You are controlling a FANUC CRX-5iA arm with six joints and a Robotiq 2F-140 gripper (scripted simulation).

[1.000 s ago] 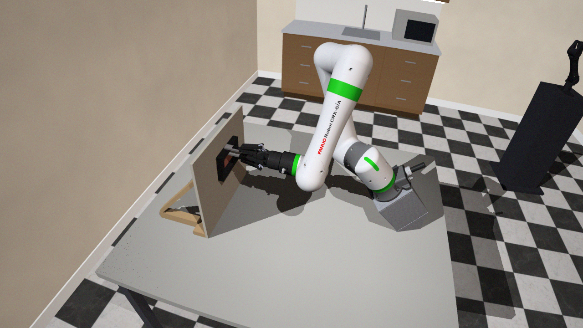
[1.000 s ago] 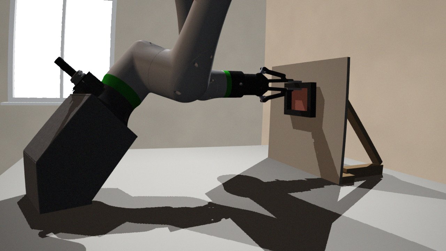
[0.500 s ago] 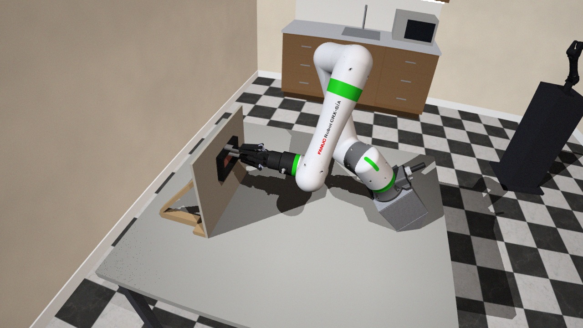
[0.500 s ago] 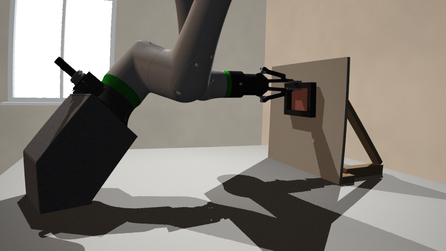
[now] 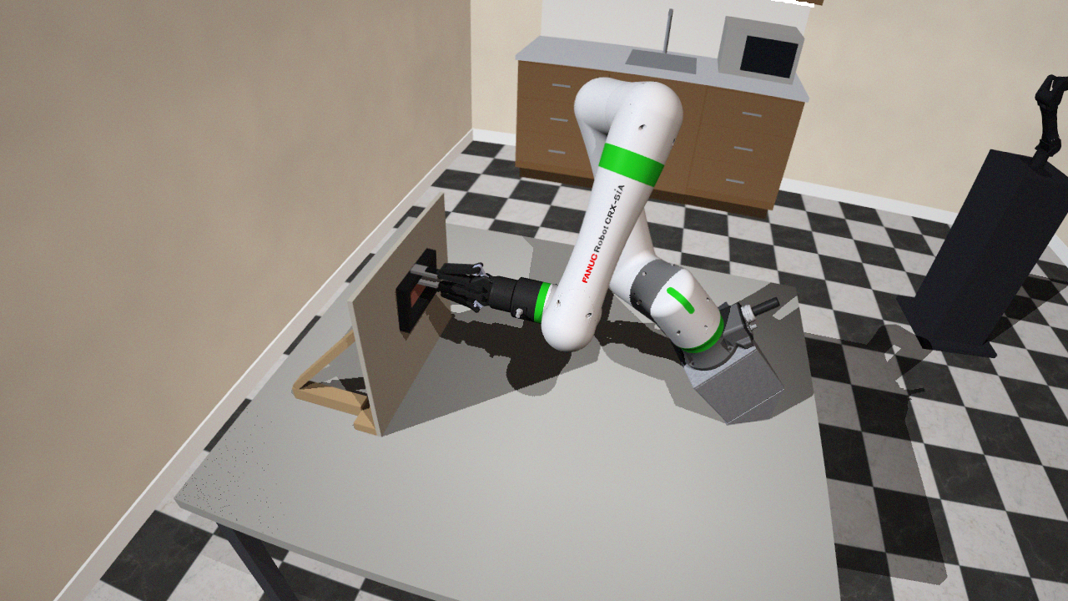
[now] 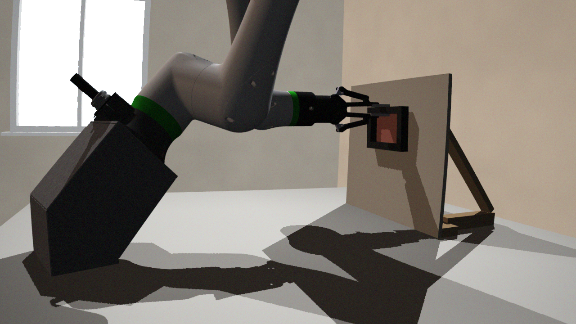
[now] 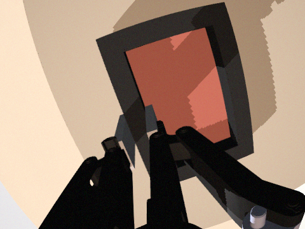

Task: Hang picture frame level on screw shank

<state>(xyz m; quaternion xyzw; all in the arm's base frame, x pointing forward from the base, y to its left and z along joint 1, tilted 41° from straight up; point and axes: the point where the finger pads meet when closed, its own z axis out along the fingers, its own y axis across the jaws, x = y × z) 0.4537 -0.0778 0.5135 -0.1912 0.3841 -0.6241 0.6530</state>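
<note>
Now: the black picture frame 3 cm ahead of my hand, 1 cm to the right of it and 5 cm below it. From my hand the other things lie so: tan board (5 cm ahead, 12 cm below).
</note>
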